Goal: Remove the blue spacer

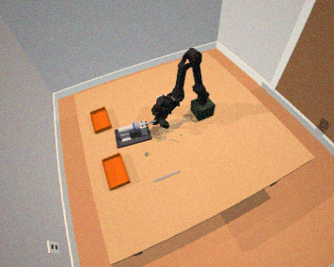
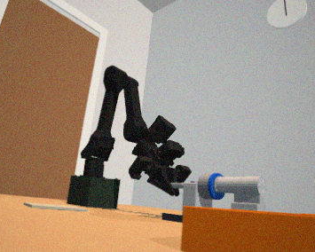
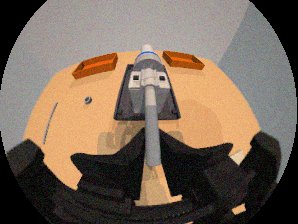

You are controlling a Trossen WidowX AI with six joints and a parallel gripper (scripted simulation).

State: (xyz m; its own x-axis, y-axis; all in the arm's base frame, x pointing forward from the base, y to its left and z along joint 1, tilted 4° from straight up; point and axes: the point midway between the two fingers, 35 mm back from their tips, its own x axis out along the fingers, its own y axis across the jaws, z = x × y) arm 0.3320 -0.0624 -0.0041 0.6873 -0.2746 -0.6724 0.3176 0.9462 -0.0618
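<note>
The grey shaft lies 50 mm ahead of my gripper tip, 20 mm to the right of it and 20 mm above it. The rest, counted from my gripper tip: blue spacer 120 mm ahead, 40 mm to the right, 20 mm above; grey spacer 110 mm ahead, 40 mm to the right, 20 mm above; fixture 150 mm ahead, 50 mm to the right, 10 mm below.
</note>
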